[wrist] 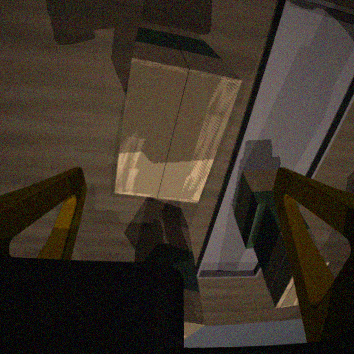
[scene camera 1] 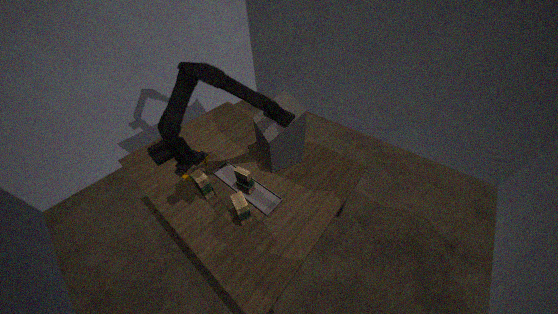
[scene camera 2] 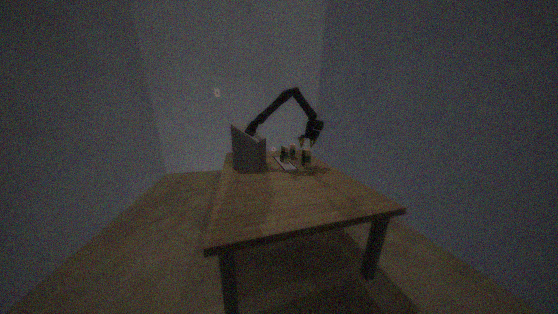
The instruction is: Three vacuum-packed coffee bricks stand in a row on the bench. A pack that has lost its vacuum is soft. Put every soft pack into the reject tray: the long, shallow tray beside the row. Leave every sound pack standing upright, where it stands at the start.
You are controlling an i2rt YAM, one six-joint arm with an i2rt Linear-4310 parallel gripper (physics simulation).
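Places are measured from the arm's base along level axes (x up, y left, z back), in centimetres.
Pixels of known places: gripper, between the fingertips: (wrist: 179, 177) (scene camera 1: 199, 173) (scene camera 2: 306, 147); arm's base, origin of its link: (scene camera 1: 278, 115) (scene camera 2: 250, 131).
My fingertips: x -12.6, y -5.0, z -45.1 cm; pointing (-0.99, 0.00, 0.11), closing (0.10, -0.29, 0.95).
Ahead of a thing's pixels: the offset from my fingertips to its middle. Level surfaces: height alone.
One coffee brick @[dx -8.8, dy -0.8, dz -0.6 cm] (scene camera 1: 202, 184) (scene camera 2: 292, 152) (wrist: 167, 130) stands upright at the row's far end, its tan top showing between my fingertips in the wrist view. A second brick @[dx -8.8, dy +23.3, dz +5.9 cm] (scene camera 1: 240, 206) (scene camera 2: 306, 158) (wrist: 191, 328) stands upright in the row; my gripper's body hides much of it in the wrist view. A third brick @[dx -8.5, dy +11.3, dz +15.8 cm] (scene camera 1: 243, 178) (scene camera 2: 283, 153) (wrist: 248, 215) stands upright inside the long shallow tray @[dx -16.7, dy +9.1, dz +16.4 cm] (scene camera 1: 267, 201) (scene camera 2: 288, 166) (wrist: 300, 60). My gripper (scene camera 1: 195, 166) (scene camera 2: 307, 143) (wrist: 179, 177) is open and empty, above the first brick. Softness cannot be seen.
A tall grey box (scene camera 1: 290, 147) (scene camera 2: 250, 156) stands beyond the tray, close to my arm's base. The wooden bench @[dx -15.9 cm] (scene camera 1: 280, 230) (scene camera 2: 300, 195) bears everything. My arm arches high over the tray side. The scene is dim and grainy.
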